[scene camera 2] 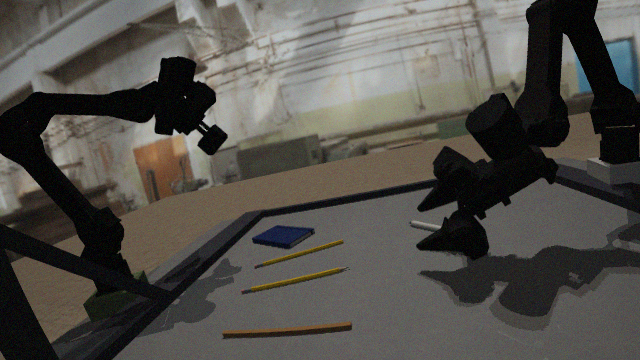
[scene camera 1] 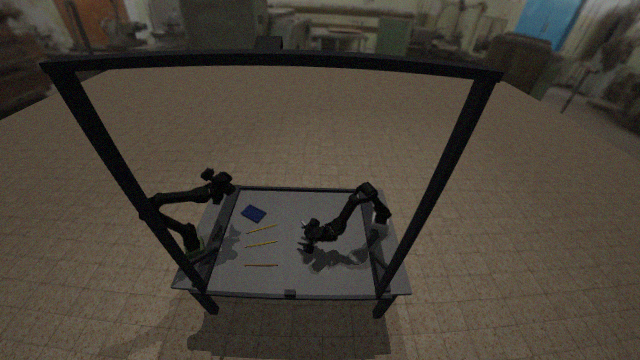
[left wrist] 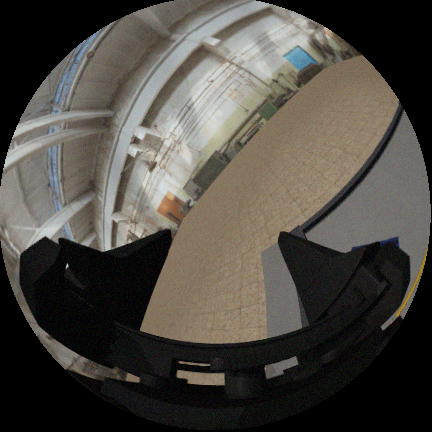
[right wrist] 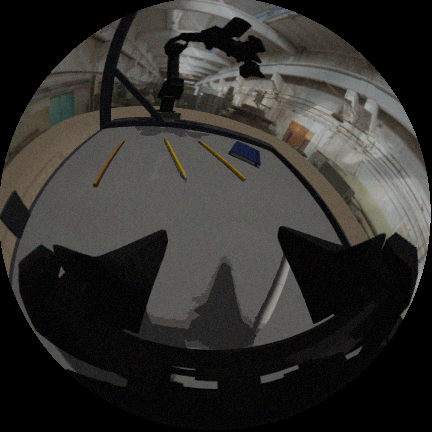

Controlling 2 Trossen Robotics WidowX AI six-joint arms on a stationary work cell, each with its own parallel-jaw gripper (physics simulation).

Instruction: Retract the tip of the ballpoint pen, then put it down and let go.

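Frame: origin at the left arm's base, x ahead, y left, z up, level; millimetres.
Seen in the pictures: left gripper, fingertip midpoint: [scene camera 2: 201,125] [left wrist: 226,236] [right wrist: 261,69]; right gripper, fingertip midpoint: [scene camera 2: 418,227] [scene camera 1: 299,235] [right wrist: 223,234]; left arm's base at its link origin: [scene camera 1: 193,245] [right wrist: 165,110]; right arm's base at its link origin: [scene camera 2: 620,159] [scene camera 1: 380,219].
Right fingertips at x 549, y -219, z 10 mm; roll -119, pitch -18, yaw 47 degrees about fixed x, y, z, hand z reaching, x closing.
Pixels of each thing's middle, then the offset from my right fingertips to it.
- slim white pen at the middle of its body: [right wrist: 281,279] [scene camera 2: 437,228] [scene camera 1: 308,228] 45 mm down, 83 mm ahead, 48 mm left
- blue notebook at the middle of its body: [scene camera 2: 282,235] [right wrist: 246,151] [scene camera 1: 253,213] 44 mm down, 168 mm back, 316 mm left
- orange-brown stick at the middle of its body: [scene camera 2: 283,331] [right wrist: 110,156] [scene camera 1: 261,265] 47 mm down, 254 mm back, 42 mm right
A slim white pen [scene camera 1: 304,225] [scene camera 2: 424,226] [right wrist: 274,296] lies on the grey table. In the right wrist view it slants beside the right-hand finger, which hides its upper part; its lower end runs into shadow near the gripper body. Whether its writing tip is out is too small to tell. My right gripper [scene camera 1: 301,237] [scene camera 2: 420,228] [right wrist: 223,234] is open, low above the table beside the pen, with nothing between its fingers. My left gripper [left wrist: 226,236] is open and empty, raised near the table's left edge, far from the pen.
A blue notebook [scene camera 1: 253,213] [scene camera 2: 283,236] [right wrist: 245,153] lies at the back left. Two yellow pencils [scene camera 1: 261,229] [scene camera 2: 295,281] [right wrist: 175,159] and an orange-brown stick [scene camera 1: 261,265] [scene camera 2: 287,331] [right wrist: 108,163] lie in front of it. Dark frame posts [scene camera 1: 440,185] rise at the sides.
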